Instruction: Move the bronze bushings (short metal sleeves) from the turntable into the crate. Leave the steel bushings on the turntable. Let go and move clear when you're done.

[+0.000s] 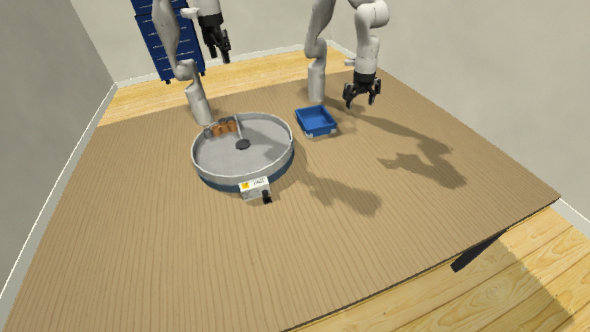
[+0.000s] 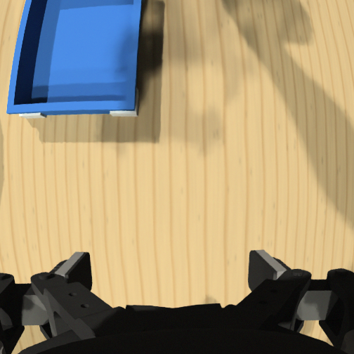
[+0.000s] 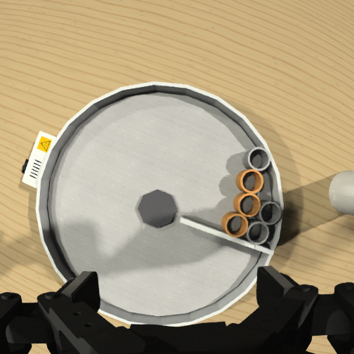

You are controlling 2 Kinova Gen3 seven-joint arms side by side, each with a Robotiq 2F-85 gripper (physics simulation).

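Seen in the pictures: left gripper, between the fingertips: point(image 1: 359, 106); right gripper, between the fingertips: point(image 1: 220, 60); left arm's base, origin of its link: point(image 1: 316, 98); right arm's base, origin of its link: point(image 1: 205, 120).
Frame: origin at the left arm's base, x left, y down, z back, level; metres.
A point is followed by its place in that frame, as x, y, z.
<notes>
Three bronze bushings, one point(image 3: 239, 183) point(image 1: 232, 126) @(-0.491, -0.085, -0.225), a second point(image 3: 237, 207) and a third point(image 3: 224, 226), stand clustered inside the rim of the turntable point(image 1: 215, 155) @(-0.584, -0.053, -0.357) point(image 3: 125, 140). Three steel bushings are beside them: one point(image 3: 249, 160) point(image 1: 208, 133) @(-0.600, -0.082, -0.230) at one end, and two more, one point(image 3: 280, 214) and another point(image 3: 258, 242), between the bronze ones and the rim. The blue crate point(image 1: 320, 131) @(-0.112, -0.023, -0.331) point(image 2: 75, 107) shows a bare inside. My right gripper point(image 1: 220, 59) @(-0.467, -0.400, -0.300) point(image 3: 177, 288) is open, high above the turntable. My left gripper point(image 1: 360, 105) @(0.000, -0.193, -0.449) point(image 2: 169, 270) is open and empty above the table, right of the crate.
A fixed pale bar point(image 1: 239, 128) @(-0.463, -0.053, -0.205) point(image 3: 215, 230) crosses the turntable from near its dark hub point(image 1: 242, 144) @(-0.467, -0.061, -0.339) point(image 3: 157, 208) to the rim, beside the cluster. A white control box point(image 1: 254, 188) @(-0.464, -0.052, -0.586) point(image 3: 39, 159) sits on the turntable's outside. A blue drawer cabinet point(image 1: 172, 47) stands behind the table.
</notes>
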